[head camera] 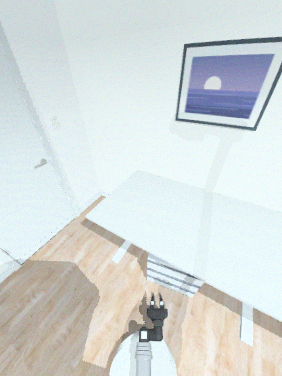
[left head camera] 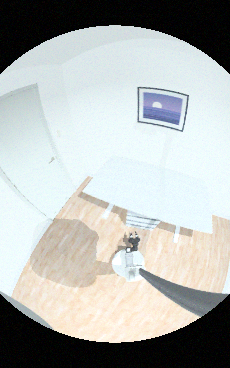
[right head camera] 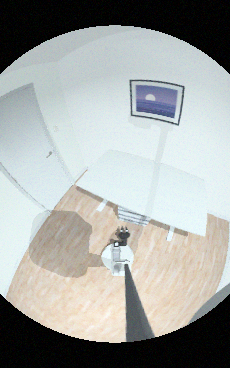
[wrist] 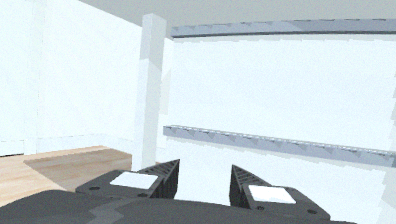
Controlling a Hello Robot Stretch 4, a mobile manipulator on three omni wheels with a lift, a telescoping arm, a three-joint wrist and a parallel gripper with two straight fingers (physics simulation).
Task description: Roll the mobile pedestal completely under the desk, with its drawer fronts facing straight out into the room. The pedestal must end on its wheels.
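The white mobile pedestal (head camera: 172,275) (left head camera: 141,220) (right head camera: 133,215) shows partly below the front edge of the white desk (head camera: 150,210) (left head camera: 140,185) (right head camera: 130,175). Its grey-lined drawer fronts face the room and my gripper. The desk top hides its upper part and rear. In the wrist view the pedestal front (wrist: 280,90) fills the right side, below the desk's grey underside (wrist: 250,9). Its wheels do not show. My gripper (head camera: 157,296) (left head camera: 133,233) (right head camera: 123,228) (wrist: 204,177) is open and empty, in front of the drawers; whether it touches them I cannot tell.
The left desk foot (head camera: 121,251) and right desk foot (head camera: 247,325) stand on either side of the pedestal. The left desk leg (wrist: 150,75) is close left of it. A door (left head camera: 27,135) is at the left, and a framed picture (head camera: 225,85) hangs above the desk.
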